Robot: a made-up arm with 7 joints.
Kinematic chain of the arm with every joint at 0, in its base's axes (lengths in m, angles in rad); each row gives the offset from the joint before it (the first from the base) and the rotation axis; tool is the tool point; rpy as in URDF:
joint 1: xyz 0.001 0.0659 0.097 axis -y
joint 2: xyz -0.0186 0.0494 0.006 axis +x
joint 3: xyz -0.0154 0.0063 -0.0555 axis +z
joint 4: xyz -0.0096 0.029 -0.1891 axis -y
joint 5: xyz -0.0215 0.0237 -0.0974 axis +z
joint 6: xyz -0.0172 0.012 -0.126 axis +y
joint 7: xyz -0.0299 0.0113 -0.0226 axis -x
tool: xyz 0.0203 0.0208 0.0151 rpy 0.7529 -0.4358 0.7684
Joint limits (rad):
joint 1: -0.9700..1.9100
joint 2: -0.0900..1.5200
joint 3: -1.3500..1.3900
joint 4: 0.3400..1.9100
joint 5: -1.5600..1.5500
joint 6: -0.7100..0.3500
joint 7: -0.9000..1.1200
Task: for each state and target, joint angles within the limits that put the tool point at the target. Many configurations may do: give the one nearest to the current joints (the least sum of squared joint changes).
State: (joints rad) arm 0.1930 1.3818 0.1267 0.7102 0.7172 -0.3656 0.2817
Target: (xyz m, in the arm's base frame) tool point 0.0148 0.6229 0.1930
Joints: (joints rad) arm -0.5155 1.5200 0.4985 0.4171 0.2901 -0.2588 1.1200
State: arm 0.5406 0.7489 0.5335 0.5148 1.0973 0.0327 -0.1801
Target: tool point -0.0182 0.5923 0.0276
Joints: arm 0.3626 1.3100 0.6227 0.4449 1.0356 0.0818 -0.2758
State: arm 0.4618 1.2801 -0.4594 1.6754 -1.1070 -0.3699 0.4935
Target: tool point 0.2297 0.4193 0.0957
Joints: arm 0.4121 1.2804 -0.4579 1.2203 -1.0187 -0.3456 0.5187
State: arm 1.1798 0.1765 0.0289 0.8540 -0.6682 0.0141 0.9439
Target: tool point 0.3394 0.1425 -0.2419
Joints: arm 0.5508 -0.0900 -0.3235 0.5767 -0.6230 -0.0273 1.0219
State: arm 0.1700 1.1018 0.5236 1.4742 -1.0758 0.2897 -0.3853
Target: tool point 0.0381 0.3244 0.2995
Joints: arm 0.2403 1.4846 0.5968 1.8023 -1.1265 0.2857 -0.3480
